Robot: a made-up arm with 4 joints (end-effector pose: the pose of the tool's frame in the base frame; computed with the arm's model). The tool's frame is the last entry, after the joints.
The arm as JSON. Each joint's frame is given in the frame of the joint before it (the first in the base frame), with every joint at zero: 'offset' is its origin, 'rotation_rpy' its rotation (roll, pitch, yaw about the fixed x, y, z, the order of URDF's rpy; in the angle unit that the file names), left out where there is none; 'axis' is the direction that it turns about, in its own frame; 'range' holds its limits. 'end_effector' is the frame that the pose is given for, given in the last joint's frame.
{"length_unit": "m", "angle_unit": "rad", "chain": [
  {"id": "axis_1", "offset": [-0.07, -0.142, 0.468], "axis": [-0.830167, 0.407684, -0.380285], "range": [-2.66, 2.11]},
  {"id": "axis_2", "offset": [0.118, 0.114, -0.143], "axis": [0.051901, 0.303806, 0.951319], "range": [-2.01, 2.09]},
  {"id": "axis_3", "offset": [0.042, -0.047, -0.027], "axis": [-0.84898, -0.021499, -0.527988], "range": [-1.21, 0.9]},
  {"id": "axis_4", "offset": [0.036, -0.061, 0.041], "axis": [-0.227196, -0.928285, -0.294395], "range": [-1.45, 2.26]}
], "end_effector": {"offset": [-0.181, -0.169, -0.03], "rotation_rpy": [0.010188, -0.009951, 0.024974]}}
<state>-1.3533 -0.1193 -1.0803 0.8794</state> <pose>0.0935 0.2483 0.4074 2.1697 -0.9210 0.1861</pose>
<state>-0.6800 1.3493 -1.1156 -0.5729</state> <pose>0.2811 0.2171 0.2616 0.5892 0.9009 2.6571</pose>
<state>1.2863 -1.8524 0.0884 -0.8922</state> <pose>-0.2886 -0.0559 0.2056 -0.6756 -0.5476 -1.6689</pose>
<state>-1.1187 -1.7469 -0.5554 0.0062</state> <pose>-0.1624 0.1938 0.2945 1.3506 -0.5466 -1.0820</pose>
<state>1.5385 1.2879 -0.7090 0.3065</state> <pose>-0.1468 -0.5931 0.3977 0.1454 1.2947 -0.0257</pose>
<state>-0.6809 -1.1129 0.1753 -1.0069</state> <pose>-0.2431 -0.1047 0.3558 1.0704 0.4423 -0.3414</pose>
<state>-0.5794 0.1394 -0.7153 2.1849</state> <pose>0.2534 0.1111 0.1873 0.9366 -1.5860 -1.0592</pose>
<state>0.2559 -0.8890 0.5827 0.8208</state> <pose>-0.2196 -0.1143 0.2564 -1.3822 -0.6966 -1.1376</pose>
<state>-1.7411 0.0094 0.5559 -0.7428</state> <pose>0.0029 -0.1672 0.4088 1.0249 -0.0941 0.8483</pose>
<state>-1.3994 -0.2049 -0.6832 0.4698</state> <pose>0.0946 0.1503 0.3326 1.7963 -0.8690 0.3371</pose>
